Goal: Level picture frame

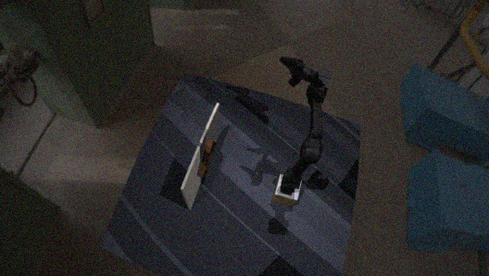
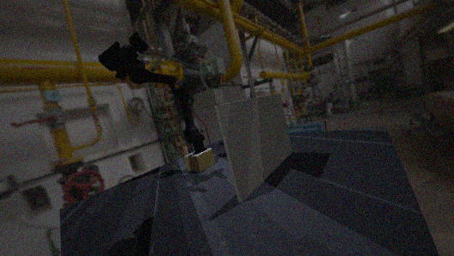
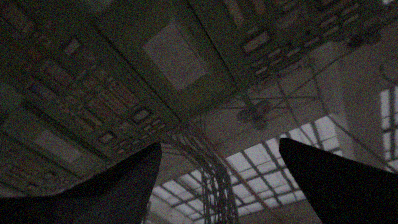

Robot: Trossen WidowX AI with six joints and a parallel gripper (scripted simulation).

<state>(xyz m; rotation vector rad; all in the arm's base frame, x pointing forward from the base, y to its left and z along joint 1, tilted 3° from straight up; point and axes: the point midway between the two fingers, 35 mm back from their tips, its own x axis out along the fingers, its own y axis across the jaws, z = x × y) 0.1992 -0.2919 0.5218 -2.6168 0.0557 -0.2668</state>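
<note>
Now: the picture frame 210 mm ahead of my gripper tip, 330 mm to the left of it and 440 mm below it. The rest, counted from my gripper tip: wall panel 220 mm ahead, 340 mm to the left, 460 mm below.
</note>
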